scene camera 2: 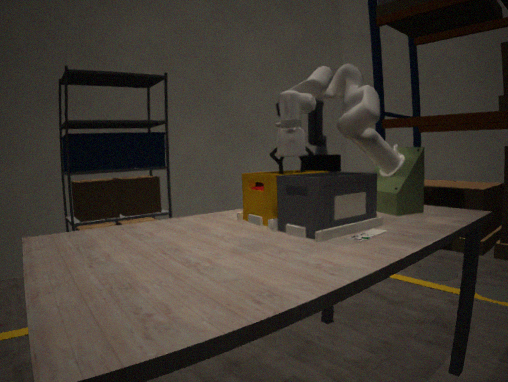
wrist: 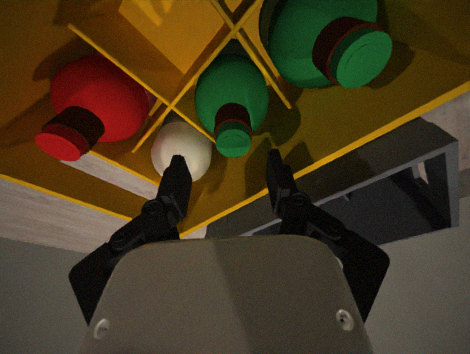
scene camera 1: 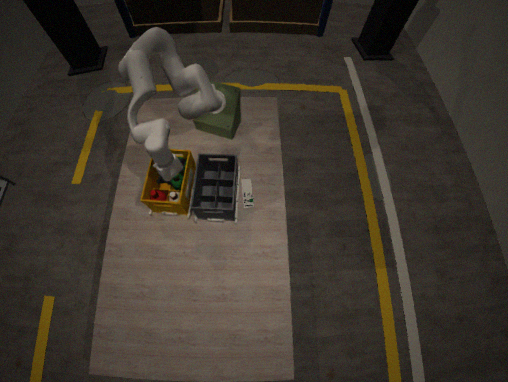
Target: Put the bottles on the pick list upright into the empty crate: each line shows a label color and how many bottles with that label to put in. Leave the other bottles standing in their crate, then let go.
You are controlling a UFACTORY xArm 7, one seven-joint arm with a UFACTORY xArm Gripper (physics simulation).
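Places are measured from the arm's base along level axes (x ahead, y left, z up), in centimetres.
Pixels of known places: gripper, between the fingertips: [wrist: 227, 165] [scene camera 1: 176, 178]; arm's base, origin of its link: [scene camera 2: 392, 165].
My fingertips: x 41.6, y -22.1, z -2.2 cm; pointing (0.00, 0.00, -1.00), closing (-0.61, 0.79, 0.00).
Observation:
For each thing: its middle in the pictures, then the offset to it from my fingertips. Level surfaces: height alone.
- yellow crate, middle of its body: [wrist: 199, 71] [scene camera 2: 286, 195] [scene camera 1: 171, 182] dx -2.4, dy -4.5, dz -7.7 cm
- white bottle, middle of its body: [wrist: 183, 151] [scene camera 1: 176, 200] dx +7.4, dy -2.1, dz -7.9 cm
- red bottle, middle of its body: [wrist: 107, 100] [scene camera 1: 158, 198] dx +5.4, dy -11.1, dz -7.9 cm
- larger-looking green bottle, middle of its body: [wrist: 314, 34] dx -10.0, dy +2.1, dz -7.9 cm
- dark grey crate, middle of its body: [wrist: 302, 188] [scene camera 2: 328, 201] [scene camera 1: 216, 187] dx +4.1, dy +17.7, dz -7.7 cm
- pick list, middle of its body: [scene camera 2: 368, 234] [scene camera 1: 247, 193] dx +5.6, dy +32.5, dz -16.4 cm
- table, height of its surface: dz -16.5 cm
My gripper [scene camera 2: 291, 169] [wrist: 227, 165] is open and empty, pointing down at the top of the yellow crate [scene camera 1: 165, 208] [scene camera 2: 260, 202] [wrist: 340, 129]. In the wrist view a green bottle [wrist: 231, 92] stands ahead of the gap between the fingertips. A white bottle [scene camera 1: 173, 195] [wrist: 181, 142] is partly hidden by the left finger. A red bottle [scene camera 1: 158, 194] [wrist: 100, 97] stands at left, a larger-looking green bottle [wrist: 310, 50] at upper right. The dark grey crate [scene camera 1: 215, 212] [scene camera 2: 305, 210] [wrist: 453, 185] shows empty compartments. The pick list [scene camera 1: 248, 186] [scene camera 2: 376, 232] is too small to read.
The two crates stand side by side, with low pale stops [scene camera 2: 345, 230] along their bases. A green sloped box [scene camera 1: 231, 112] [scene camera 2: 400, 192] stands behind them on the table [scene camera 1: 200, 300] [scene camera 2: 175, 280]. Shelving [scene camera 2: 115, 77] stands beyond the table.

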